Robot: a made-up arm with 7 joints.
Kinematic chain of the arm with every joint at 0, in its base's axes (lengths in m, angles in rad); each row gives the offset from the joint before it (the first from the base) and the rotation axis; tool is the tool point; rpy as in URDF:
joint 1: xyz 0 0 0.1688 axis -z
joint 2: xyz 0 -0.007 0.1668 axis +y
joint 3: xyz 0 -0.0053 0.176 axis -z
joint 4: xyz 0 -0.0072 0.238 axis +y
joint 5: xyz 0 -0.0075 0.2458 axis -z
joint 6: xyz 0 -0.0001 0.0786 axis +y
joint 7: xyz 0 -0.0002 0.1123 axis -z
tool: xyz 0 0 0 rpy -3.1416 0 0
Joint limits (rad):
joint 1: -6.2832..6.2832
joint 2: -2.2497..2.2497
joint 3: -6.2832..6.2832
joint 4: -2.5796..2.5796
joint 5: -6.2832..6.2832
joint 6: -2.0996..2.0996
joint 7: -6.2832..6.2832
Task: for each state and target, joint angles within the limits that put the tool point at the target. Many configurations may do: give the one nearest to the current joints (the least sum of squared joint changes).
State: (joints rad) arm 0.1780 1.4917 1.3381 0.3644 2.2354 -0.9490 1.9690
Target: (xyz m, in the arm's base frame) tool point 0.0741 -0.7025 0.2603
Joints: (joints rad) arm 0.9735 1.5351 1.4383 0.8480 2.3325 -1.0052 1.9690
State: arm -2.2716 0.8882 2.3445 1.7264 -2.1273 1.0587 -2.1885
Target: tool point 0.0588 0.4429 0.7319
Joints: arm -2.3370 1.0117 2.2593 1.6253 -2.1377 1.0762 -2.1885
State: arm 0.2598 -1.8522 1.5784 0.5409 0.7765 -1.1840 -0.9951
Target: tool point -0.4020 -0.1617 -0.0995
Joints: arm 0.4306 -2.2497 2.2513 1.5077 0.8971 -1.4712 -0.9951
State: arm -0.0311 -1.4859 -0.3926 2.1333 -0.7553 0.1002 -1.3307
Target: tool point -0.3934 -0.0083 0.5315
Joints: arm -0.2762 -2.1447 -0.3142 2.0326 -0.7557 0.0822 -1.3307
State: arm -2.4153 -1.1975 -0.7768 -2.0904 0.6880 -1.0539 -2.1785
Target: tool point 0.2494 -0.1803 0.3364
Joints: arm -2.1128 -0.5787 -0.6509 -2.1385 0.7256 -1.3132 -2.1785
